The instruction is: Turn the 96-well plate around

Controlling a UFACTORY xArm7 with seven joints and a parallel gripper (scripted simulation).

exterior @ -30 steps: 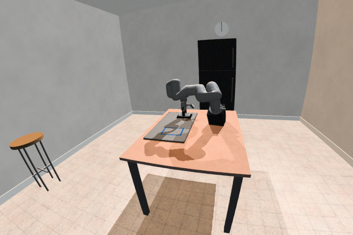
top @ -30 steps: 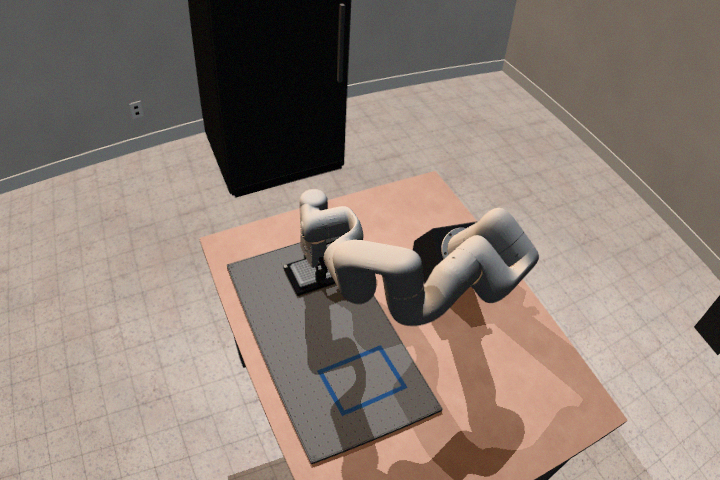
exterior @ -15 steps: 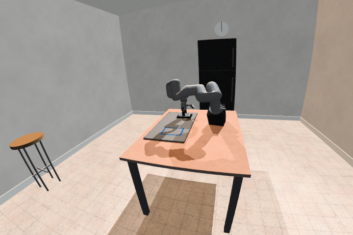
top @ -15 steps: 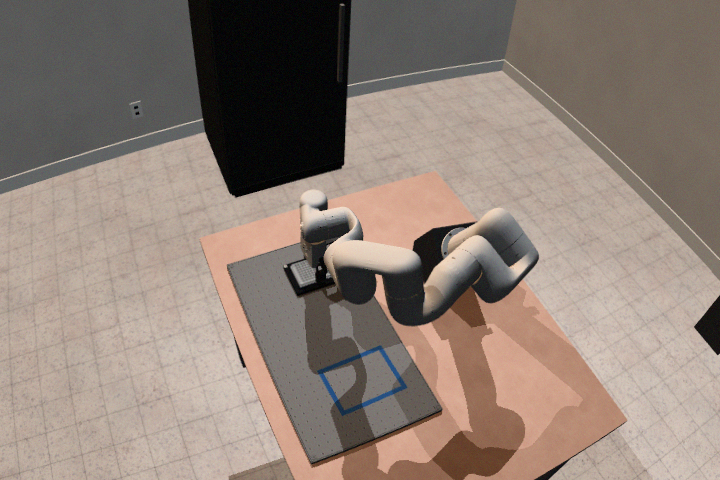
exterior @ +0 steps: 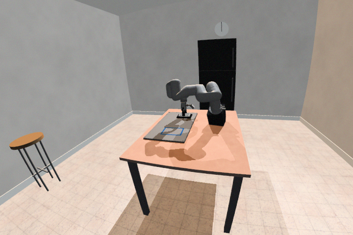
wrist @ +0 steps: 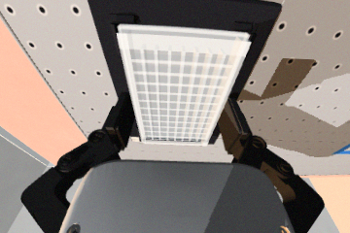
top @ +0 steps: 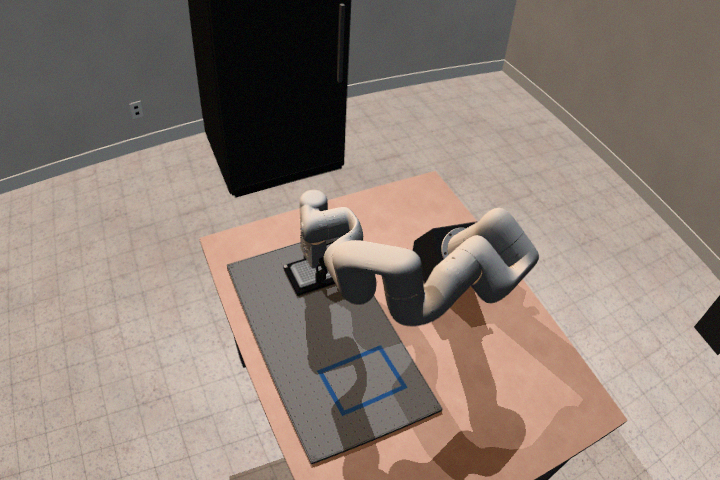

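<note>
Right now the 96-well plate is 1 cm below my hand. Also, from my hand: pale A1 mark (8 cm ahead, 4 cm to the right, 2 cm below); then black plate nest N1 (3 cm below).
</note>
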